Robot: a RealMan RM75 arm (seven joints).
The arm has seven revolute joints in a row. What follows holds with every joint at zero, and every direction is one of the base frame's. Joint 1 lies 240.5 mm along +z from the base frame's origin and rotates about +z. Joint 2 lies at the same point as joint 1 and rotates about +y. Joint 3 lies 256 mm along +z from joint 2 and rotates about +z. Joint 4 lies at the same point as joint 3 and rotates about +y. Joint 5 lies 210 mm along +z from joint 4 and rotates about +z. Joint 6 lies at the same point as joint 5 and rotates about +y. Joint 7 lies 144 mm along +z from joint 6 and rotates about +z. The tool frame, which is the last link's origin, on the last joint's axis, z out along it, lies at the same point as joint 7; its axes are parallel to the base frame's.
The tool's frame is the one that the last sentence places.
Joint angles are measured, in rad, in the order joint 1, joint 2, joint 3, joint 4, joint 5, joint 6, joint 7. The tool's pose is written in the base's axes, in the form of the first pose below.
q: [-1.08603 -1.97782 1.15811 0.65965 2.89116 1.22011 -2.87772]
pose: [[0.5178 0.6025 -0.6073 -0.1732], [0.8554 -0.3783 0.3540 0.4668], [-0.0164 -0.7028 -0.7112 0.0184], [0 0 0 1]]
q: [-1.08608 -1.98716 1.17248 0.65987 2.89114 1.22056 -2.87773]
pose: [[0.5224 0.5952 -0.6105 -0.1721], [0.8520 -0.3919 0.3470 0.4645], [-0.0327 -0.7015 -0.7119 0.0130], [0 0 0 1]]
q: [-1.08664 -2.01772 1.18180 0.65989 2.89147 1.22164 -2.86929]
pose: [[0.5310 0.5936 -0.6048 -0.1686], [0.8451 -0.4233 0.3265 0.4579], [-0.0622 -0.6845 -0.7264 -0.0024], [0 0 0 1]]
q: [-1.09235 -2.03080 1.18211 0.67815 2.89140 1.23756 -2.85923]
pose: [[0.5460 0.5879 -0.5969 -0.1610], [0.8342 -0.4471 0.3228 0.4560], [-0.0771 -0.6742 -0.7345 -0.0068], [0 0 0 1]]
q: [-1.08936 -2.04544 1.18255 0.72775 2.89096 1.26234 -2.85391]
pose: [[0.5679 0.5826 -0.5814 -0.1503], [0.8193 -0.4674 0.3320 0.4545], [-0.0783 -0.6649 -0.7428 -0.0081], [0 0 0 1]]
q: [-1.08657 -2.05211 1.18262 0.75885 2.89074 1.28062 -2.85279]
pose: [[0.5778 0.5806 -0.5737 -0.1445], [0.8125 -0.4762 0.3363 0.4535], [-0.0780 -0.6604 -0.7469 -0.0076], [0 0 0 1]]
